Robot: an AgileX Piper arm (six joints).
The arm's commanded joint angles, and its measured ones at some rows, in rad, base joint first. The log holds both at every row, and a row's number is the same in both.
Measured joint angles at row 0:
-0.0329 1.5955 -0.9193 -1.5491 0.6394 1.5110
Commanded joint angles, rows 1 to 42:
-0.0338 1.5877 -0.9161 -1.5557 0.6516 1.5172
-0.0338 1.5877 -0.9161 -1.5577 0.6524 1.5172
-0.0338 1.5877 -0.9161 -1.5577 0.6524 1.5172
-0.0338 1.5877 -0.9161 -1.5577 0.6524 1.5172
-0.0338 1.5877 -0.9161 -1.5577 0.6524 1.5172
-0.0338 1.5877 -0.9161 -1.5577 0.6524 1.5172
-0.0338 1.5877 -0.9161 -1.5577 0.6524 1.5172
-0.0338 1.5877 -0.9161 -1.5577 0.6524 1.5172
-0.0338 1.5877 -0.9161 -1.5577 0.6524 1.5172
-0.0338 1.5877 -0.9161 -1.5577 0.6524 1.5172
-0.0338 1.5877 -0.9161 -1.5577 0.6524 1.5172
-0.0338 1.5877 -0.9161 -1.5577 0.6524 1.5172
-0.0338 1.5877 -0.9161 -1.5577 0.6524 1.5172
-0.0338 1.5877 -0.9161 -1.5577 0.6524 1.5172
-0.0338 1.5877 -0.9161 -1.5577 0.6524 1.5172
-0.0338 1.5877 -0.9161 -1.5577 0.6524 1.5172
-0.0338 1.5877 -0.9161 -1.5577 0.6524 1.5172
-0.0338 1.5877 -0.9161 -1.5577 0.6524 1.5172
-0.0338 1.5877 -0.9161 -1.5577 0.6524 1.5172
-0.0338 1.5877 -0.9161 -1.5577 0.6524 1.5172
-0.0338 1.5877 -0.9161 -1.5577 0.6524 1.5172
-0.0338 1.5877 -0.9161 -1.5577 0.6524 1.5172
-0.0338 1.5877 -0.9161 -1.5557 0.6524 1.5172
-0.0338 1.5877 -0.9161 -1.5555 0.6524 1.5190
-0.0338 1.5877 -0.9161 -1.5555 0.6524 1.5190
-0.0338 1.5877 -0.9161 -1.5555 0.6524 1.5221
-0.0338 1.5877 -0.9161 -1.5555 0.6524 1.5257
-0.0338 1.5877 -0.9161 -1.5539 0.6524 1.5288
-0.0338 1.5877 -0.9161 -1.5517 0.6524 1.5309
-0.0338 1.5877 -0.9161 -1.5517 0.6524 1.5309
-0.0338 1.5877 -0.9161 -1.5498 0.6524 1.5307
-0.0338 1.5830 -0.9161 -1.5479 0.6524 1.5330
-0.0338 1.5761 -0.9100 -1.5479 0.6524 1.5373
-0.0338 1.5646 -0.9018 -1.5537 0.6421 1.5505
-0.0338 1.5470 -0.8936 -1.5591 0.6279 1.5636
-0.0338 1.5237 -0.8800 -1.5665 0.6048 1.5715
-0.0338 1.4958 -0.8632 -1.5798 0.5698 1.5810
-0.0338 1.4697 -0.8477 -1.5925 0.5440 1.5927
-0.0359 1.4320 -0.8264 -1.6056 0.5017 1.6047
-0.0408 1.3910 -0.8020 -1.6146 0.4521 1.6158
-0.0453 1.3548 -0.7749 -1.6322 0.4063 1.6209
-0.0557 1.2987 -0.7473 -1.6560 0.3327 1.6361
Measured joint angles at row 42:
-0.0350 1.4461 -0.8259 -1.5826 0.5246 1.5905
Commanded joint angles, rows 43 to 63:
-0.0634 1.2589 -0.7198 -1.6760 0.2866 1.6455
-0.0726 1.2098 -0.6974 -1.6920 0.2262 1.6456
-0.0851 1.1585 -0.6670 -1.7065 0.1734 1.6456
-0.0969 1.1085 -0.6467 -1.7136 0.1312 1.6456
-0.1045 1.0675 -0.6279 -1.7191 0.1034 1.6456
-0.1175 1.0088 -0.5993 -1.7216 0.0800 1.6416
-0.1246 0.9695 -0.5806 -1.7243 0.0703 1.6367
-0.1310 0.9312 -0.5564 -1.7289 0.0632 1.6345
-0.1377 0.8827 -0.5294 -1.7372 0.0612 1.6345
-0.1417 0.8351 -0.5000 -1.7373 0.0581 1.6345
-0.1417 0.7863 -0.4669 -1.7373 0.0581 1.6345
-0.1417 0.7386 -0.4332 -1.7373 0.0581 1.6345
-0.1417 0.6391 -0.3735 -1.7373 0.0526 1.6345
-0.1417 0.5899 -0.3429 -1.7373 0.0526 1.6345
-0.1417 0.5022 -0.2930 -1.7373 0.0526 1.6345
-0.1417 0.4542 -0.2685 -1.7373 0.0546 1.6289
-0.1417 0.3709 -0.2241 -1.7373 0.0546 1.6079
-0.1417 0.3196 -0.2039 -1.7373 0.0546 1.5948
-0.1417 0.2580 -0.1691 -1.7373 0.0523 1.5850
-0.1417 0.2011 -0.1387 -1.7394 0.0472 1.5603
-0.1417 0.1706 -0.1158 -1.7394 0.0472 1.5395
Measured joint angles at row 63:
-0.1337 0.2716 -0.1810 -1.7303 0.0597 1.5946
